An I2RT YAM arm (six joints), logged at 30 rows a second.
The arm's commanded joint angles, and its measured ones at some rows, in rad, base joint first. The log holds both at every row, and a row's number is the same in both.
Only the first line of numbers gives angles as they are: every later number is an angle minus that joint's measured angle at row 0.
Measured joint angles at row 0: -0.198, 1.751, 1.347, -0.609, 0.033, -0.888
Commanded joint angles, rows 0 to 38: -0.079, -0.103, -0.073, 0.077, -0.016, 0.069; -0.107, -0.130, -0.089, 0.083, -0.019, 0.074; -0.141, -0.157, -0.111, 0.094, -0.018, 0.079; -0.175, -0.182, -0.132, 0.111, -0.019, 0.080; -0.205, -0.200, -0.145, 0.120, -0.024, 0.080; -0.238, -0.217, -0.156, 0.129, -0.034, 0.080; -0.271, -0.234, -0.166, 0.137, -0.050, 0.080; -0.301, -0.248, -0.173, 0.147, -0.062, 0.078; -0.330, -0.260, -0.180, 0.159, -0.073, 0.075; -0.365, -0.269, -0.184, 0.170, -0.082, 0.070; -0.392, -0.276, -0.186, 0.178, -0.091, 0.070; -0.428, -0.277, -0.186, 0.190, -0.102, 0.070; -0.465, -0.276, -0.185, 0.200, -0.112, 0.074; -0.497, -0.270, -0.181, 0.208, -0.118, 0.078; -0.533, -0.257, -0.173, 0.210, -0.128, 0.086; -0.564, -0.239, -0.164, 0.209, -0.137, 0.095; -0.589, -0.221, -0.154, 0.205, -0.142, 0.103; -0.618, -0.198, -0.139, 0.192, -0.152, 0.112; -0.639, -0.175, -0.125, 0.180, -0.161, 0.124; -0.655, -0.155, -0.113, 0.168, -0.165, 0.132; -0.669, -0.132, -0.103, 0.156, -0.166, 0.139; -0.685, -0.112, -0.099, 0.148, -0.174, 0.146; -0.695, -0.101, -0.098, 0.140, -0.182, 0.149; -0.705, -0.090, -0.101, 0.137, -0.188, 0.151; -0.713, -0.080, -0.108, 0.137, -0.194, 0.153; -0.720, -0.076, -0.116, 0.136, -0.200, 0.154; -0.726, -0.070, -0.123, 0.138, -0.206, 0.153; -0.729, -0.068, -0.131, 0.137, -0.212, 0.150; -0.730, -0.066, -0.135, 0.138, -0.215, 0.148; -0.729, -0.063, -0.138, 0.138, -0.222, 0.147; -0.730, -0.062, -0.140, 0.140, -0.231, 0.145; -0.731, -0.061, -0.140, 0.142, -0.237, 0.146; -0.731, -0.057, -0.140, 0.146, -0.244, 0.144; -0.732, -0.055, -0.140, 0.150, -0.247, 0.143; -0.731, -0.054, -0.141, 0.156, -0.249, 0.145; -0.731, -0.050, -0.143, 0.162, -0.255, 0.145; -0.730, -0.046, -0.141, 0.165, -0.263, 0.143; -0.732, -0.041, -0.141, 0.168, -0.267, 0.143; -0.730, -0.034, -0.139, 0.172, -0.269, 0.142
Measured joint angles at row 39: -0.727, -0.058, -0.132, 0.141, -0.228, 0.128
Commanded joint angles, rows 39 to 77: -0.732, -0.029, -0.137, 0.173, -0.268, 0.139; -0.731, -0.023, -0.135, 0.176, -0.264, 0.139; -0.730, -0.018, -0.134, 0.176, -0.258, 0.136; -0.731, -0.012, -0.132, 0.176, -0.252, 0.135; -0.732, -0.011, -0.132, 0.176, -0.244, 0.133; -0.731, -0.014, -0.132, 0.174, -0.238, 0.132; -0.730, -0.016, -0.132, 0.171, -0.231, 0.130; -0.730, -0.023, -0.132, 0.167, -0.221, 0.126; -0.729, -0.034, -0.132, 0.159, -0.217, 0.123; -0.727, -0.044, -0.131, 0.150, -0.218, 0.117; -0.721, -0.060, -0.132, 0.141, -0.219, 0.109; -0.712, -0.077, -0.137, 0.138, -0.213, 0.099; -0.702, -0.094, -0.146, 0.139, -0.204, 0.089; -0.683, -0.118, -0.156, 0.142, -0.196, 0.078; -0.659, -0.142, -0.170, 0.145, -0.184, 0.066; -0.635, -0.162, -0.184, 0.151, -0.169, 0.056; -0.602, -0.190, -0.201, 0.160, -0.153, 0.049; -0.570, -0.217, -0.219, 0.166, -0.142, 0.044; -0.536, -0.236, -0.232, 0.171, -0.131, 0.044; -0.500, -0.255, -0.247, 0.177, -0.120, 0.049; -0.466, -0.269, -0.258, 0.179, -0.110, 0.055; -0.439, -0.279, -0.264, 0.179, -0.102, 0.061; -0.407, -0.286, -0.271, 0.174, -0.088, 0.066; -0.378, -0.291, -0.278, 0.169, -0.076, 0.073; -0.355, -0.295, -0.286, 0.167, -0.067, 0.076; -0.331, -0.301, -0.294, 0.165, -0.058, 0.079; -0.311, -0.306, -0.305, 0.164, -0.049, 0.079; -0.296, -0.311, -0.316, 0.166, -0.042, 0.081; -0.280, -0.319, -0.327, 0.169, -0.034, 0.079; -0.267, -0.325, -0.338, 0.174, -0.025, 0.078; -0.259, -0.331, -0.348, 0.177, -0.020, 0.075; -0.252, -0.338, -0.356, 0.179, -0.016, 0.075; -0.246, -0.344, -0.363, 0.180, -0.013, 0.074; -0.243, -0.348, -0.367, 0.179, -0.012, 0.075; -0.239, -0.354, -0.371, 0.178, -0.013, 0.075; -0.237, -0.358, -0.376, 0.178, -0.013, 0.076; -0.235, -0.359, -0.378, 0.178, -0.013, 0.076; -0.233, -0.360, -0.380, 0.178, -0.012, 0.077; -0.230, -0.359, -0.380, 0.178, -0.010, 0.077
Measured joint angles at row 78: -0.238, -0.338, -0.369, 0.153, -0.028, 0.067
